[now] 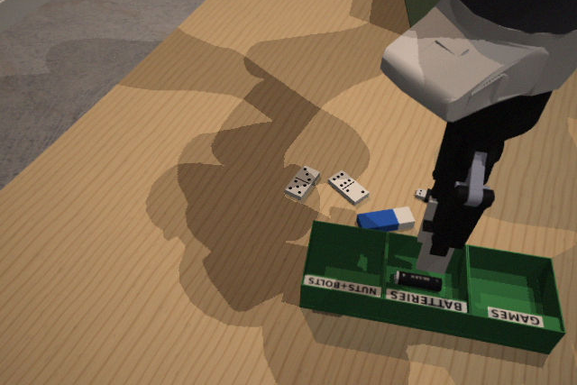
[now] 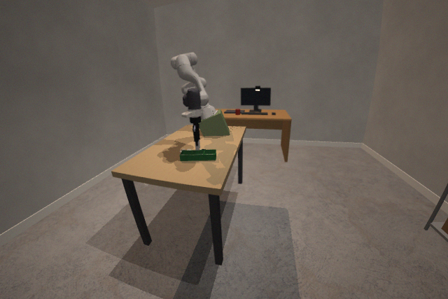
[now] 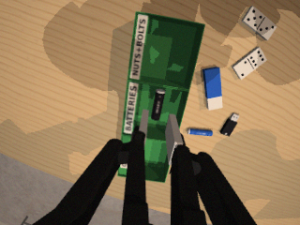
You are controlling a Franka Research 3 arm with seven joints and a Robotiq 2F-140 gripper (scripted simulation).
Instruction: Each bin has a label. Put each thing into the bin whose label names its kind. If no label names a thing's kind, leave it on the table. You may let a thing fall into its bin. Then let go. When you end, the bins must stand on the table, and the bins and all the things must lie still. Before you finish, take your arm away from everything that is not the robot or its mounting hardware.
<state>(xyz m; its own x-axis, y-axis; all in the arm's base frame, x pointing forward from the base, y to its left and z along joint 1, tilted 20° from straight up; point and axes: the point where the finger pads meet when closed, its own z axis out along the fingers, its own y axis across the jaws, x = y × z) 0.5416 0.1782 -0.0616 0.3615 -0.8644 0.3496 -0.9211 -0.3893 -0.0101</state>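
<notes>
My hand is 90 mm past the blue battery and 100 mm above it. The rest, counted from my hand: black USB stick 130 mm behind, 40 mm to the right, 100 mm below; black battery 90 mm below; eraser 60 mm behind, 70 mm to the right, 90 mm below.
</notes>
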